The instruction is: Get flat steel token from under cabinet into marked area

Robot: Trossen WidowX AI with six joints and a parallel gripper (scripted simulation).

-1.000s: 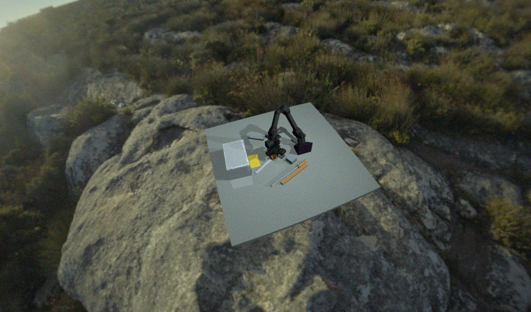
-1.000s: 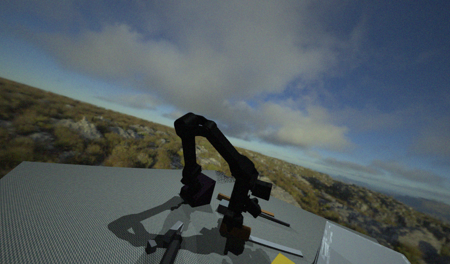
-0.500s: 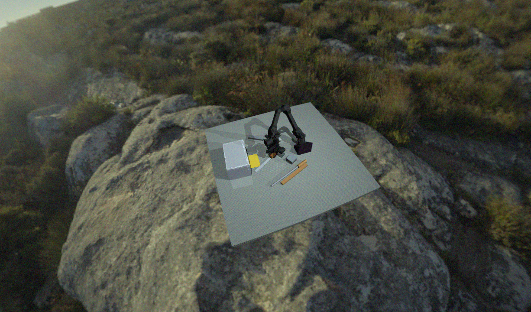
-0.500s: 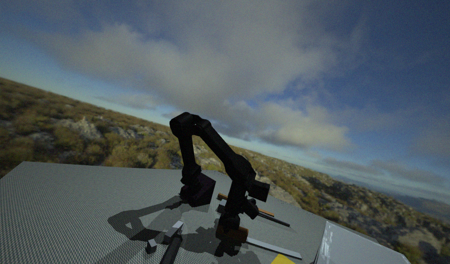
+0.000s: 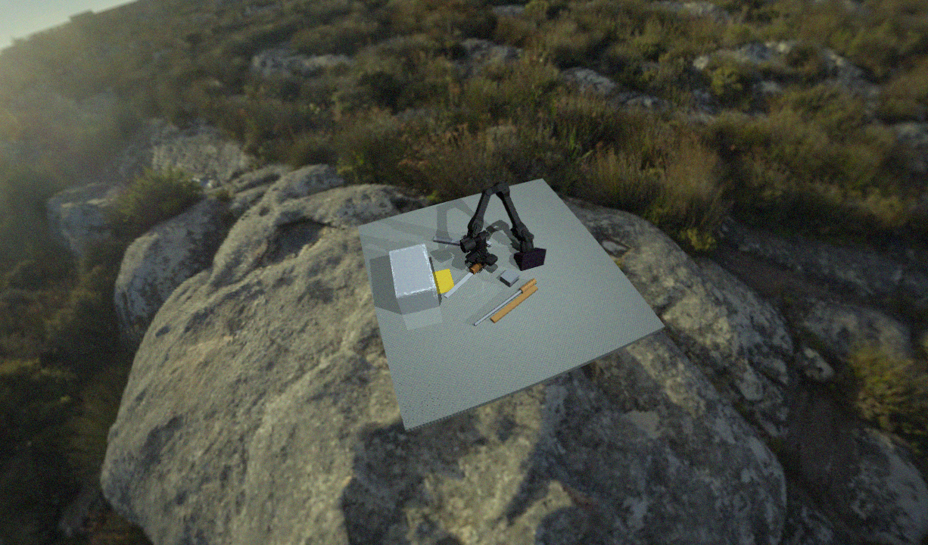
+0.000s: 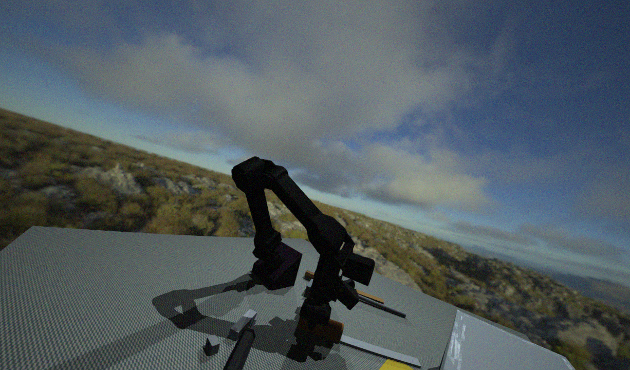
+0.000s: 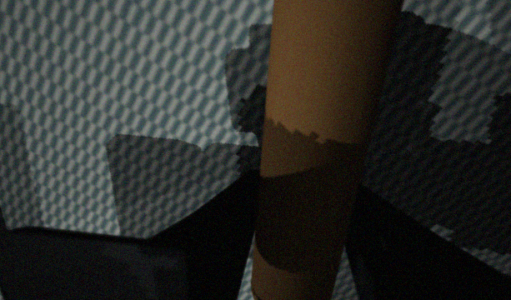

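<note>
My gripper tip is now 140 mm to the left of the grey bar and 90 mm past it. Also, from my gripper tip: grey block: 150 mm to the left, 90 mm behind, 10 mm above; small grey cube: 220 mm to the right, 70 mm behind; wooden stick: 300 mm to the left, 50 mm behind.
</note>
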